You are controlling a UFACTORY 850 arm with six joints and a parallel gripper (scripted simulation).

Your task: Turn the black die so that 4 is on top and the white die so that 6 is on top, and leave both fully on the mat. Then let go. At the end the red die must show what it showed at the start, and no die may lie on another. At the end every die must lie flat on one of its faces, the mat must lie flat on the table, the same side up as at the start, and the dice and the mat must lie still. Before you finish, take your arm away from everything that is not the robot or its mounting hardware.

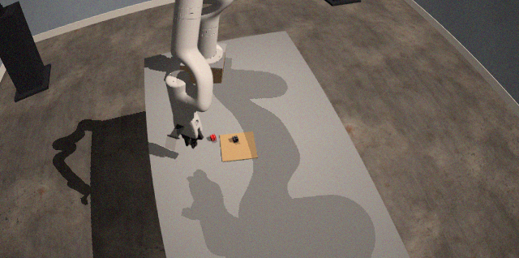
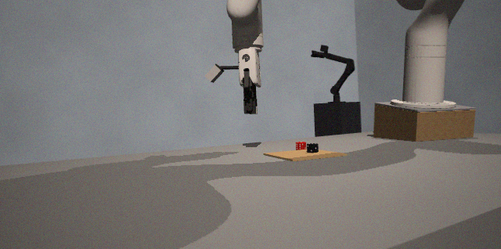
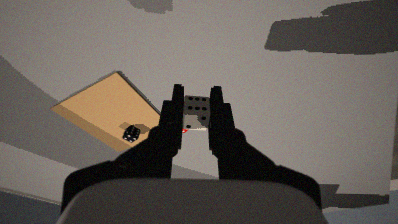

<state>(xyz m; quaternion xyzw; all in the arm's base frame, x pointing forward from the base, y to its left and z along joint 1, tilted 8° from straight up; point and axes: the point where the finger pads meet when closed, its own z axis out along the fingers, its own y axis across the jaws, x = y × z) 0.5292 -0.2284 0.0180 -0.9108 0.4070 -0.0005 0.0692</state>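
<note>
Right now the red die is 8 cm behind my hand, 11 cm to the left of it and 11 cm below it. Also, from my hand: tan mat: 19 cm to the left, 12 cm below; black die: 3 cm behind, 19 cm to the left, 11 cm below; white die: 1 cm to the left, 1 cm below.
</note>
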